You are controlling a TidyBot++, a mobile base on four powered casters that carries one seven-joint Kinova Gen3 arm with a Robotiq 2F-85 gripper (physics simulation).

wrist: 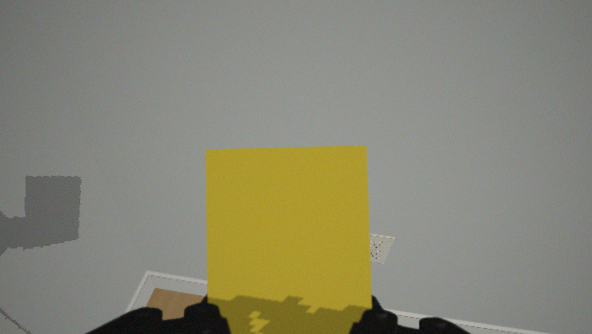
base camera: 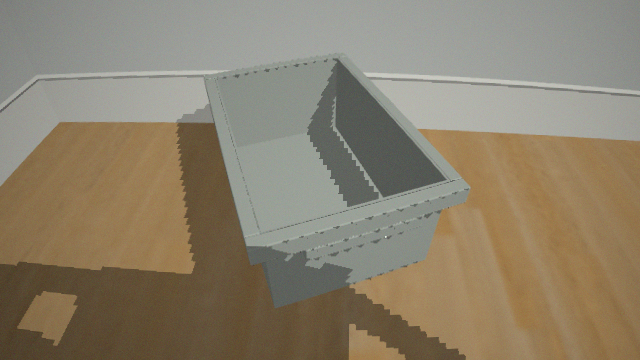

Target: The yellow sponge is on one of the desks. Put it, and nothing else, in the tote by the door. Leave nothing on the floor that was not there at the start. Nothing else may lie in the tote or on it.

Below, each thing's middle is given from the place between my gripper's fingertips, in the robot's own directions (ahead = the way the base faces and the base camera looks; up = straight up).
Scene:
Now: hand 3 cm below the yellow sponge (wrist: 288,237). Round my hand: grey tote (base camera: 332,185): 25 cm ahead, 1 cm to the left, 88 cm below.

